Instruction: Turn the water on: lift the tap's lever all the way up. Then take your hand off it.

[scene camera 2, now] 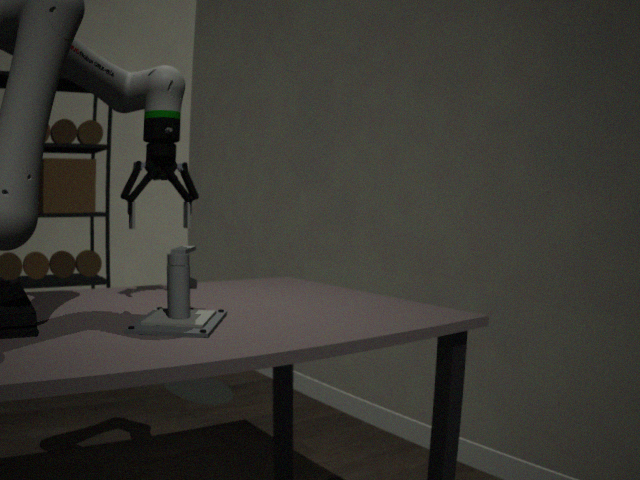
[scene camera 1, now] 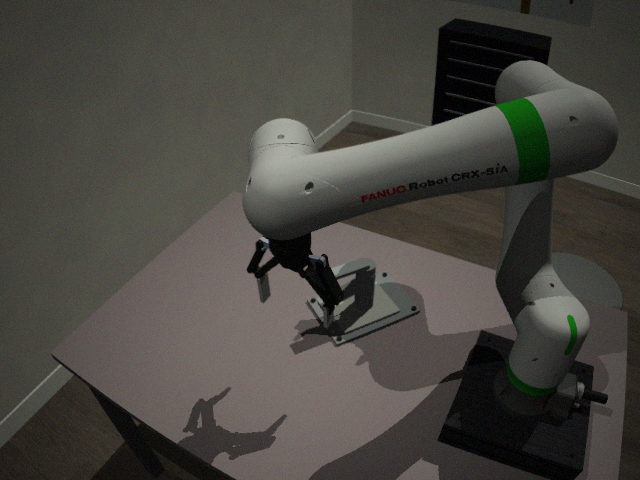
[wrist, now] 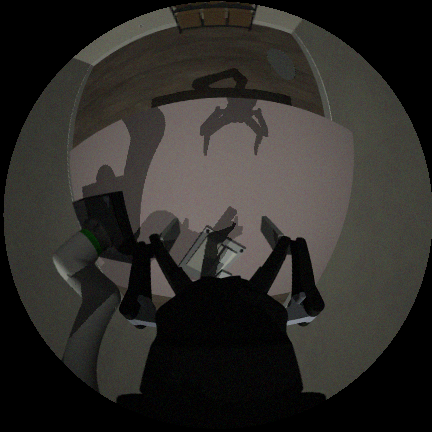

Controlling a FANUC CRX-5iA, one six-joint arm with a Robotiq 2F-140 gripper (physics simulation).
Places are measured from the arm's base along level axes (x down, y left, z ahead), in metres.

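Pixels of known places: gripper, fingertip midpoint: point(scene camera 2: 159, 228) point(scene camera 1: 296, 310) point(wrist: 219, 224); arm's base at its link origin: point(scene camera 1: 524, 391) point(wrist: 99, 233).
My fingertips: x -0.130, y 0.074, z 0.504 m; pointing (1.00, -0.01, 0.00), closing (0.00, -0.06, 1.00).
For each thing: its top centre in the pictures, then the offset to it from my fingertips. "pt": a spot on its surface instead. Level surfaces: height alone.
- grey tap at a spot on its surface: point(scene camera 2: 178, 289) pt dz -0.072, dx +0.113, dy -0.258 m
- pale base plate at its top centre: point(scene camera 2: 179, 317) point(scene camera 1: 363, 304) point(wrist: 208, 260) dz -0.062, dx +0.177, dy -0.236 m
- pinkish table at its surface level: dx +0.189 m
The grey tap point(scene camera 1: 368, 289) point(scene camera 2: 178, 289) stands upright on a pale base plate point(scene camera 1: 374, 324) point(scene camera 2: 168, 330) point(wrist: 196, 260), which has dark bolts at its corners. Its flat lever point(scene camera 1: 351, 268) point(scene camera 2: 186, 249) sticks out from the top, near level with a slight tilt in scene camera 2; its exact angle is hard to tell. My gripper point(scene camera 1: 296, 311) point(scene camera 2: 159, 226) point(wrist: 219, 224) is wide open and empty, pointing down. In scene camera 2 its fingertips show above the height of the lever, apart from it. One finger partly covers the tap plate in scene camera 1.
The arm's black base block point(scene camera 1: 460, 413) point(scene camera 2: 18, 315) point(wrist: 107, 210) stands on the pinkish table point(scene camera 1: 155, 310) point(scene camera 2: 310, 315) point(wrist: 300, 175). A dark drawer cabinet point(scene camera 1: 443, 72) stands on the floor behind. A shelf rack point(scene camera 2: 108, 191) with boxes stands beyond the table.
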